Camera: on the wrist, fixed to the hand. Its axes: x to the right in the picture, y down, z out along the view.
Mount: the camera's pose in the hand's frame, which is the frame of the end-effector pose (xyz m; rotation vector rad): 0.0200 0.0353 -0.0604 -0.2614 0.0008 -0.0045
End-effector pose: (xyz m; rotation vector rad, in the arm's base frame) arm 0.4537 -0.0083 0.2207 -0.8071 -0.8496 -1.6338
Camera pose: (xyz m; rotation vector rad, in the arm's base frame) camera 0.4793 -0.0757 0.2110 -0.9851 -0.6446 -1.7718
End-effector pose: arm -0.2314 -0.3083 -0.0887 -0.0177 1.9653 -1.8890
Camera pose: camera -0.2582 -0.2536 -0.1285 -0.0963 2.2001 -1.6219
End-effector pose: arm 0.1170 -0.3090 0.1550 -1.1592 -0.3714 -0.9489
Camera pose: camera 0.1438 -0.3689 0.1235 -1.3955 -0.2539 -1.0230
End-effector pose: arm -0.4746 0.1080 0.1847 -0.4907 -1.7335 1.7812
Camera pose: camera -0.4567 0.1682 0.1479 -0.5943 -1.9762 1.5575
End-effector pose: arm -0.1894 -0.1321 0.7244 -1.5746 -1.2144 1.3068
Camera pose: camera -0.1225 -0.1210 0.6980 -1.7518 -1.4336 1.1808
